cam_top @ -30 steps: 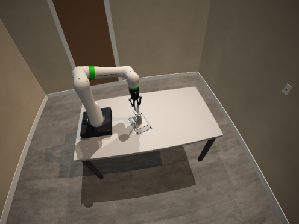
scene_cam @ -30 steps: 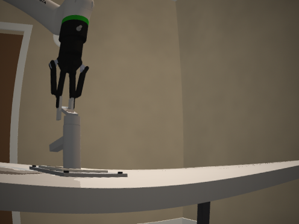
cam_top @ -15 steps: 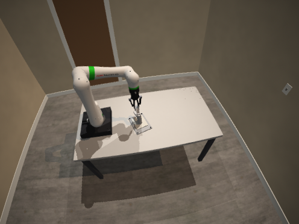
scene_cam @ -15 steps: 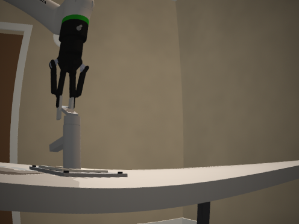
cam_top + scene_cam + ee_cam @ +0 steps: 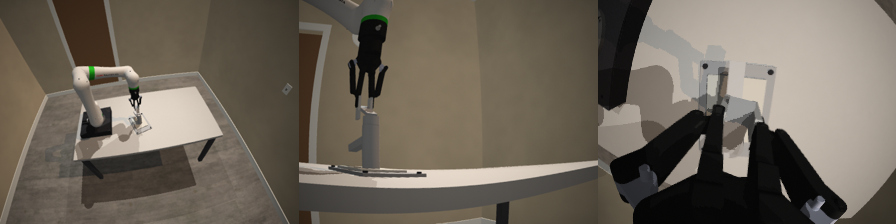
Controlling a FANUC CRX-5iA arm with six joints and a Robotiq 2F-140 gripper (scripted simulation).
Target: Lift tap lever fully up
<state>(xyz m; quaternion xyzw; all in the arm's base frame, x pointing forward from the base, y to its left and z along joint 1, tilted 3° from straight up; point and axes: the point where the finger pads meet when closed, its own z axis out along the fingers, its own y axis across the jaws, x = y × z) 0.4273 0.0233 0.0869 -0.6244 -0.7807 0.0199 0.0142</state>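
My gripper is now 1 cm short of the tap lever, 3 cm to the left of it and 1 cm above it. The rest, counted from my hand: square metal base plate (1 cm ahead, 7 cm to the right, 17 cm below); then tap (1 cm ahead, 5 cm to the right, 7 cm below).
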